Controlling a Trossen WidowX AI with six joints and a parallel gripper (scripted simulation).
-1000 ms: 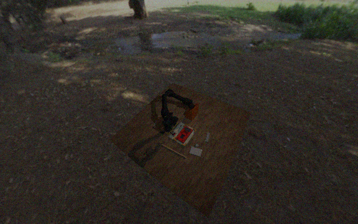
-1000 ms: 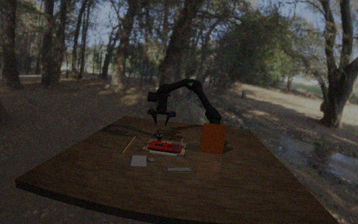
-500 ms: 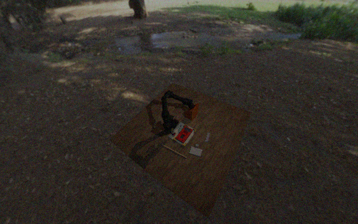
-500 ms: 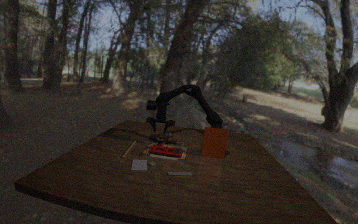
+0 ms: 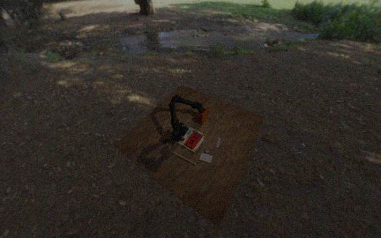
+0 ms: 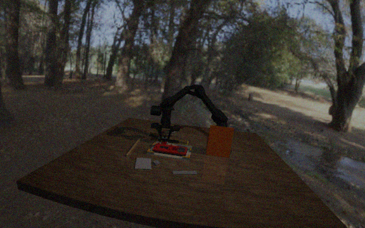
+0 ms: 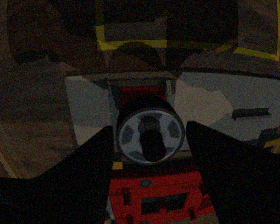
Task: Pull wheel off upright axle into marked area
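Right now the dark round wheel is right at my gripper tip. The rest, counted from my gripper tip: wooden stick: 180 mm ahead, 110 mm to the left, 30 mm below; flat grey strip: 370 mm to the left, 140 mm behind, 40 mm below.
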